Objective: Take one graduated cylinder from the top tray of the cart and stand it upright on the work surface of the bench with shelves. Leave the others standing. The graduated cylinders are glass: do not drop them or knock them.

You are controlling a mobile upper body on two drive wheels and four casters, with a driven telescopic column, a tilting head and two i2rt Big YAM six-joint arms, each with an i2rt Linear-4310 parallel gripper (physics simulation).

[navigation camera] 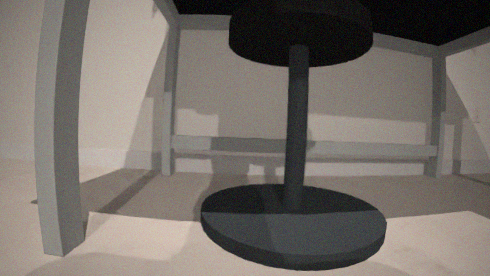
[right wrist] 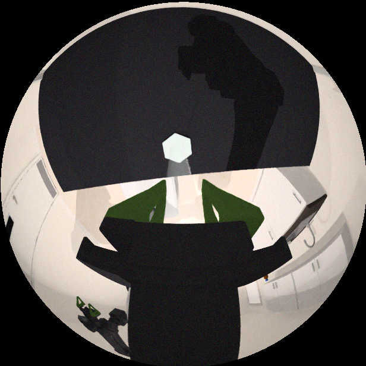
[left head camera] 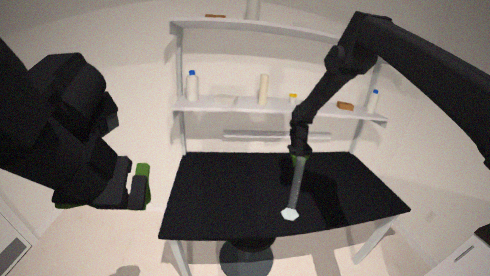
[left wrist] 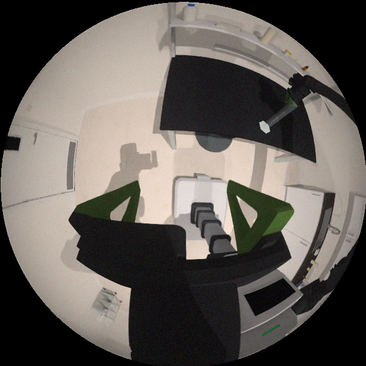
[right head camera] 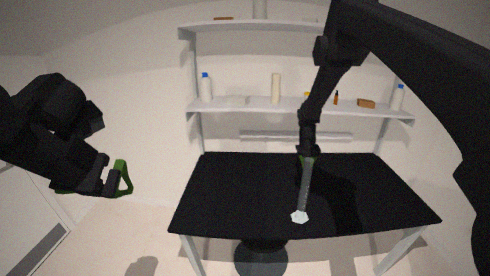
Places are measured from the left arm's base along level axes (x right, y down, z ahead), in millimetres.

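Pixels of known places: left gripper, fingertip midpoint: (left head camera: 124,198) (right head camera: 113,189); right gripper, fingertip midpoint: (left head camera: 297,166) (right head camera: 306,167).
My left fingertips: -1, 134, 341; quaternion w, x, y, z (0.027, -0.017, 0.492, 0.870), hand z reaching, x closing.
Ahead of a thing's pixels: the offset from my left fingertips to its top centre, as dx, dy, dz. Level surfaces: height alone.
My right gripper (left head camera: 300,159) (right head camera: 307,160) (left wrist: 287,103) (right wrist: 183,184) is shut on the clear glass graduated cylinder {+528, +177, +386} (left head camera: 296,187) (right head camera: 304,187) (left wrist: 281,116) near its upper end. The cylinder hangs down roughly upright, its pale hexagonal base (right wrist: 177,148) lowest, over the front part of the black work surface {dy +518} (left head camera: 215,195) (right head camera: 235,195) (left wrist: 215,95) (right wrist: 110,100). The base looks very close to the surface; whether it touches cannot be told. My left gripper (left wrist: 183,185) is open and empty, left of the bench in both head views. The cart's top tray cannot be made out.
A shelf (left head camera: 240,106) (right head camera: 255,106) behind the bench holds bottles, a cream cylinder {+414, -118, +827} (left head camera: 263,90) (right head camera: 275,89) and small boxes. A dark stool (left head camera: 247,259) (right head camera: 261,259) (navigation camera: 295,235) stands under the front edge. White cabinets (left wrist: 302,207) (right wrist: 280,200) stand at the right.
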